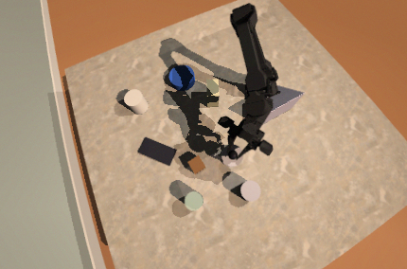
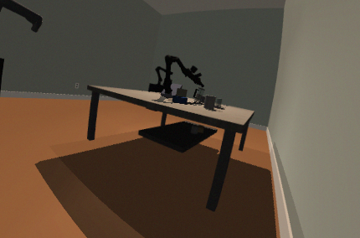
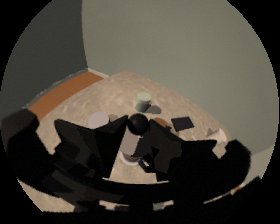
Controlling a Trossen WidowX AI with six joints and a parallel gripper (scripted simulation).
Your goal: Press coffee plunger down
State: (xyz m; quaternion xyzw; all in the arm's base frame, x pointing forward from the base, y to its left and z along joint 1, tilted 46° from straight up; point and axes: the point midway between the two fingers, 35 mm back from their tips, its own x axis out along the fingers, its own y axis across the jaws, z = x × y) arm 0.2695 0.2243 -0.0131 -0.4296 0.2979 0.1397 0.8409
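My gripper tip is 90 mm above the coffee press, 30 mm to the left of it and 20 mm past it. The rest, counted from my gripper tip: yellow-green box 290 mm to the right, 130 mm below, 80 mm behind; then pale green cylinder 180 mm ahead, 140 mm below, 70 mm to the left; then dark flat slab 240 mm ahead, 180 mm to the right, 180 mm below.
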